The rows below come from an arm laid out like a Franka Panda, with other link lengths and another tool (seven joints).
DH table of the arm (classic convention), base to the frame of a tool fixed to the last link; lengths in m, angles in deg. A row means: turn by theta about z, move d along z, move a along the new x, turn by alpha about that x. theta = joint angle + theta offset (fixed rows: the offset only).
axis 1: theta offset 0, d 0.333, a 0, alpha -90
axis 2: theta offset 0, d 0, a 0, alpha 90
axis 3: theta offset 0, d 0.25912, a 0.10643, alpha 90
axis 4: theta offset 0, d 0, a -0.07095, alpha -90
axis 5: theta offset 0, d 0.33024, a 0, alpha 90
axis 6: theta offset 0, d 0, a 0.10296, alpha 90
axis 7: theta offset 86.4, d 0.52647, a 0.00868, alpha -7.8
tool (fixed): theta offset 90, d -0.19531, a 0, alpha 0
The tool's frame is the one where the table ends.
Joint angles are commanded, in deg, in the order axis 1, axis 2, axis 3, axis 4, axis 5, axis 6, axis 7. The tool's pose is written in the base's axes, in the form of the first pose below.
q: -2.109 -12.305 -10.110 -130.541 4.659 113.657 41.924
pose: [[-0.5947 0.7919 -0.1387 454.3], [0.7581 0.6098 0.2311 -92.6], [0.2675 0.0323 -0.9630 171.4], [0 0 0 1]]
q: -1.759 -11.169 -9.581 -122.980 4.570 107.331 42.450
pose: [[-0.6056 0.7832 -0.1407 469.9], [0.7507 0.6210 0.2254 -89.4], [0.2639 0.0309 -0.9641 207.7], [0 0 0 1]]
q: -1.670 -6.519 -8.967 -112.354 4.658 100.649 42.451
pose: [[-0.6164 0.7717 -0.1566 492.7], [0.7414 0.6357 0.2150 -88.8], [0.2654 0.0165 -0.9640 236.9], [0 0 0 1]]
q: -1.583 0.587 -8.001 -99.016 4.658 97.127 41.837
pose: [[-0.6514 0.7495 -0.1183 543.0], [0.7270 0.6611 0.1855 -89.3], [0.2172 0.0349 -0.9755 267.3], [0 0 0 1]]
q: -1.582 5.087 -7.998 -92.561 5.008 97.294 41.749
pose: [[-0.6597 0.7470 -0.0827 574.6], [0.7284 0.6626 0.1745 -92.9], [0.1852 0.0549 -0.9812 274.0], [0 0 0 1]]
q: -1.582 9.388 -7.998 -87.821 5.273 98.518 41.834
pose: [[-0.6629 0.7467 -0.0547 602.1], [0.7317 0.6616 0.1641 -96.3], [0.1587 0.0688 -0.9849 270.1], [0 0 0 1]]
